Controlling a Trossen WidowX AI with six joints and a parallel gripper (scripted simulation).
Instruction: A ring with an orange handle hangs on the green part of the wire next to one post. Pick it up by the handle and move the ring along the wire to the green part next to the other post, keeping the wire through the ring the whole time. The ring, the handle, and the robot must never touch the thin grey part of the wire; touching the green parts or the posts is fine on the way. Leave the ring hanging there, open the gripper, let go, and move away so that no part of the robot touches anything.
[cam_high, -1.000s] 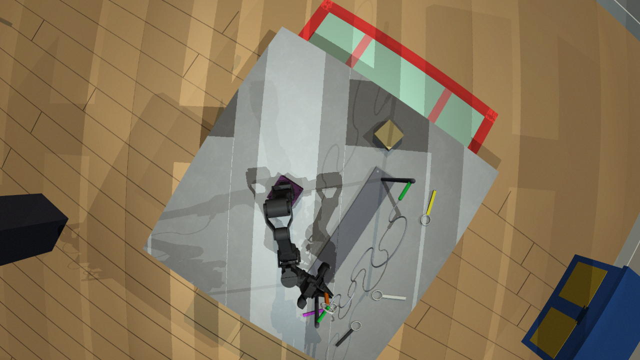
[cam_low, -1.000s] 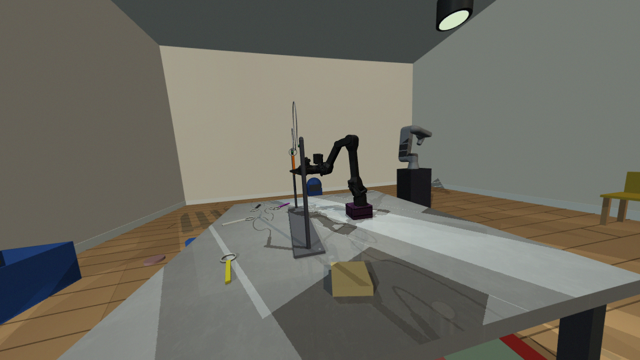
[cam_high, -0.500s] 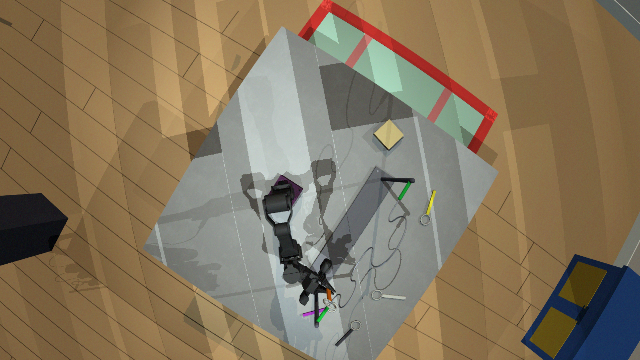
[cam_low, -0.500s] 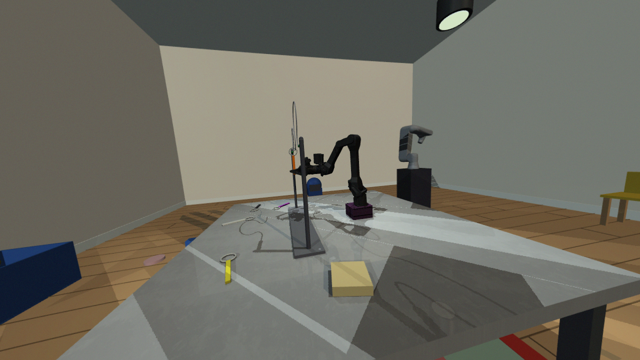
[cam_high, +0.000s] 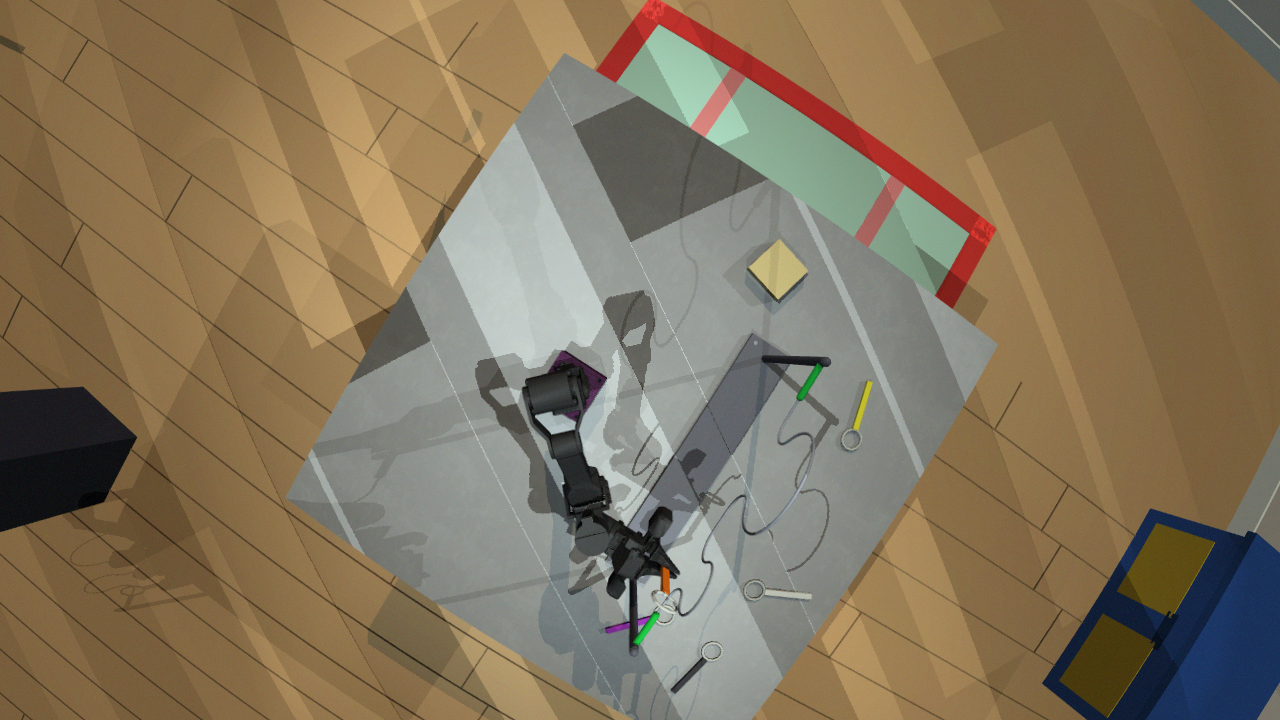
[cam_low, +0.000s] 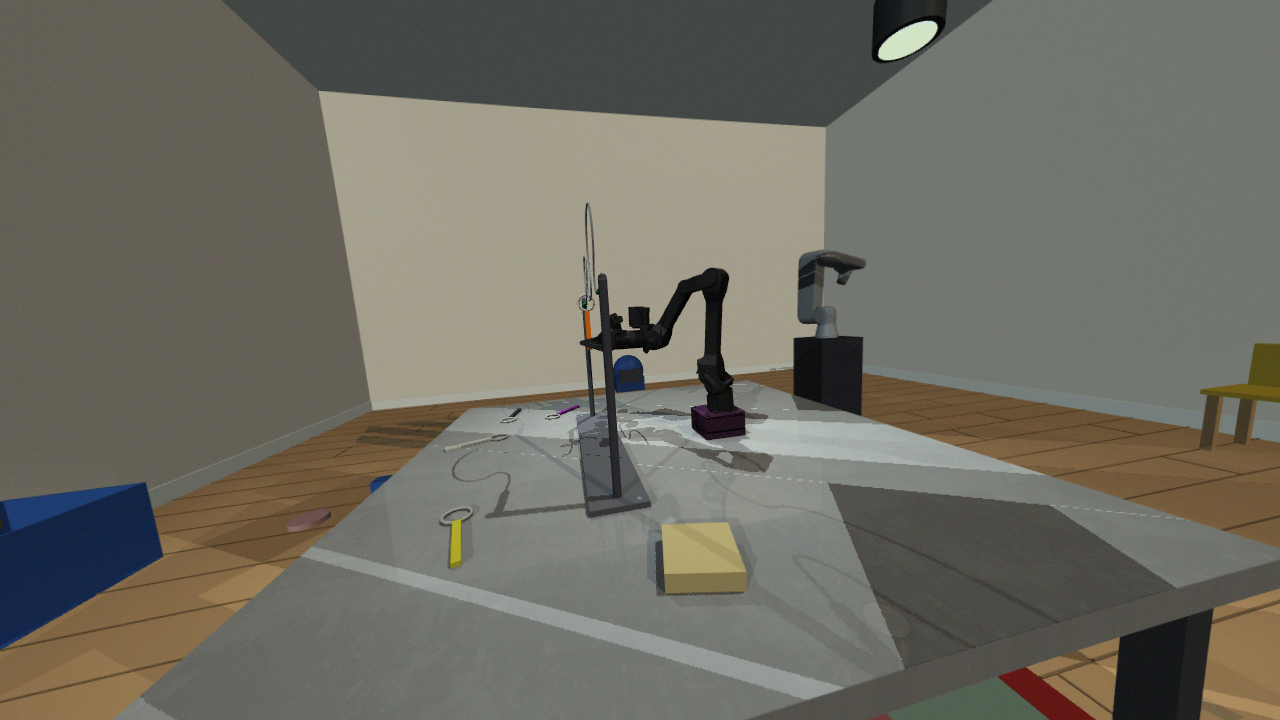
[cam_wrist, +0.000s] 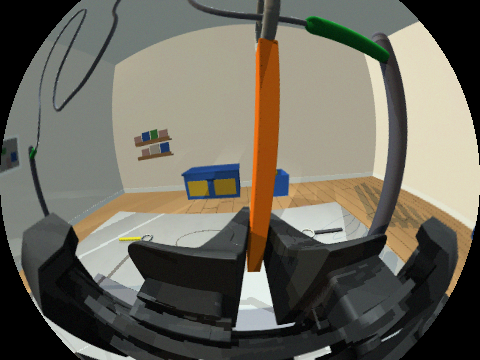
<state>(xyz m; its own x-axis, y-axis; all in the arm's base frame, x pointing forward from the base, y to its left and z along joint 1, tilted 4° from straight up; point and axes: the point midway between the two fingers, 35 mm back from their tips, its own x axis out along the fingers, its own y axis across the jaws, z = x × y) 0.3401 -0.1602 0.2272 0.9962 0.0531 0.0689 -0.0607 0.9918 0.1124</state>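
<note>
Now: the ring with orange handle 30 mm behind my gripper tip, 10 mm to the right of it and 80 mm above it. From my gripper tip the other things lie so: yellow-handled ring: 220 mm ahead, 460 mm to the left, 270 mm below; purple-handled ring: 90 mm ahead, 220 mm to the right, 270 mm below; tan block: 150 mm behind, 640 mm to the left, 260 mm below.
</note>
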